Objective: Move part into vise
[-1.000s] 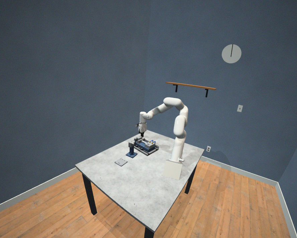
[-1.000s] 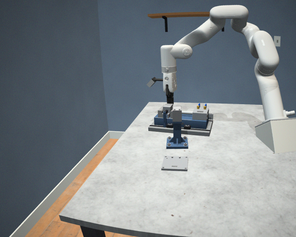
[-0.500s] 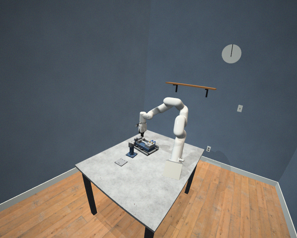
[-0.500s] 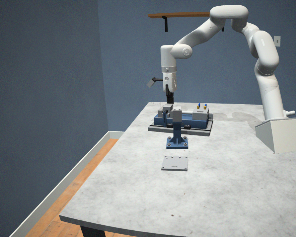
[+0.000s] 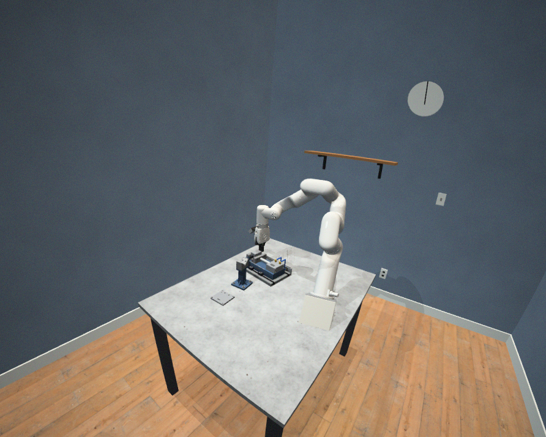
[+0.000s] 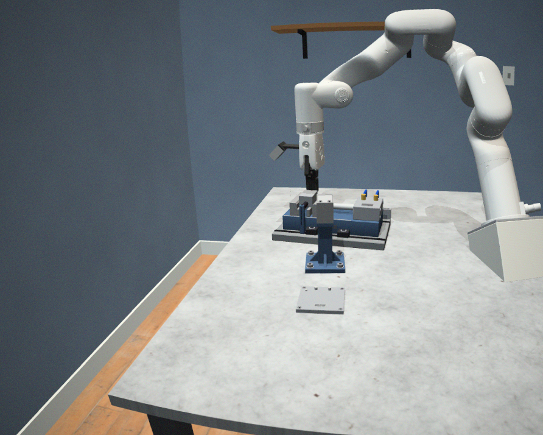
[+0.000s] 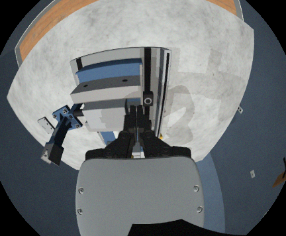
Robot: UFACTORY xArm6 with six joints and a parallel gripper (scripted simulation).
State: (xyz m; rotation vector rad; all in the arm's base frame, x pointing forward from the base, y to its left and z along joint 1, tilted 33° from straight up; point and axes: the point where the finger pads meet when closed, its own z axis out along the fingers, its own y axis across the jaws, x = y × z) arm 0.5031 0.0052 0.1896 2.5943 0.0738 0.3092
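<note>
The part is 40 mm to the left of my hand and 30 mm below it. From my hand the other things lie so: fixed jaw: 40 mm to the left, 40 mm below, 30 mm ahead; then cylinder rod: 90 mm behind, 40 mm to the left, 40 mm below; then work stop: 90 mm to the left, 30 mm below.
</note>
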